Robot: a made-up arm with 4 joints.
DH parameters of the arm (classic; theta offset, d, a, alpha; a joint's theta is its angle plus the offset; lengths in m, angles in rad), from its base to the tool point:
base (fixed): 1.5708 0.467 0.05 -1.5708
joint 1: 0 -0.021 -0.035 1.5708
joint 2: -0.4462 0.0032 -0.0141 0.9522
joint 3: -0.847 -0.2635 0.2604 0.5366
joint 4: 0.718 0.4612 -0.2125 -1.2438
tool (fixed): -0.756 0.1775 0 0
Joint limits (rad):
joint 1: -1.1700..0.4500
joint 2: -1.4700..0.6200
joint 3: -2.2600..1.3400
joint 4: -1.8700..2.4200
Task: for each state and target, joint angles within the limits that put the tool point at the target. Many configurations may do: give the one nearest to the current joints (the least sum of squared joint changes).
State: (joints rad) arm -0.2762 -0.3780 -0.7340 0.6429
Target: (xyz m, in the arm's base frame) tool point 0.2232 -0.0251 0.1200
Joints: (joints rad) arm -0.9496 0.2140 0.1350 0.3252
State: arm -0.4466 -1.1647 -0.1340 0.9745
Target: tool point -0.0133 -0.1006 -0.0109
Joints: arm -0.5494 -0.8357 0.3644 0.9258
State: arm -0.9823 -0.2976 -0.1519 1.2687
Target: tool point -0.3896 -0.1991 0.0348
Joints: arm -0.6925 -0.6476 -0.9572 1.9697
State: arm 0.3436 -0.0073 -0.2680 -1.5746
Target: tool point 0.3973 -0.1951 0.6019
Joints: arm 0.4500 -0.6914 0.2720 -1.8678
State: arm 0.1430 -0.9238 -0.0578 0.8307
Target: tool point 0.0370 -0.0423 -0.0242
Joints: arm -0.6614 -0.7446 0.4098 0.9170
